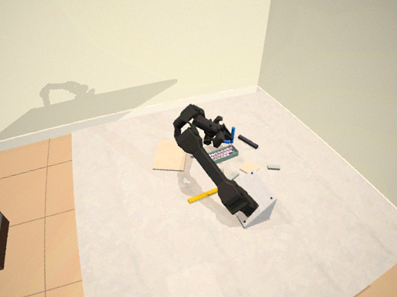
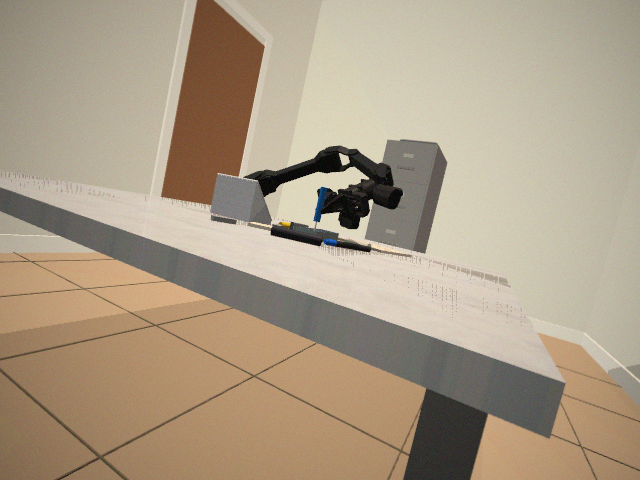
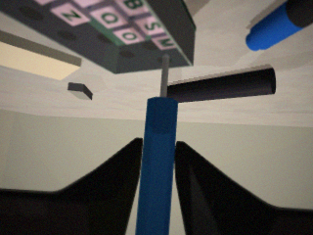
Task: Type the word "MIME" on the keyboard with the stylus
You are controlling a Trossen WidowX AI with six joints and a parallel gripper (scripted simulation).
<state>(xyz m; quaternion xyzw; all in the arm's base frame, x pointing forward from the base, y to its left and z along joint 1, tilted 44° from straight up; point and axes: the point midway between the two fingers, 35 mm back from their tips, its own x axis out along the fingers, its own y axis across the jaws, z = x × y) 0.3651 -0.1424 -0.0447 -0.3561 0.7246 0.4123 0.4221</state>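
Now: gripper tip 80 mm short of the blue-capped pen, 70 mm above it and 10 mm to the right of it. From my gripper tip the other things lie so: blue stylus: 10 mm below; small tan card: 150 mm behind, 70 mm below, 10 mm to the right; black cylinder: 110 mm to the right, 70 mm below.
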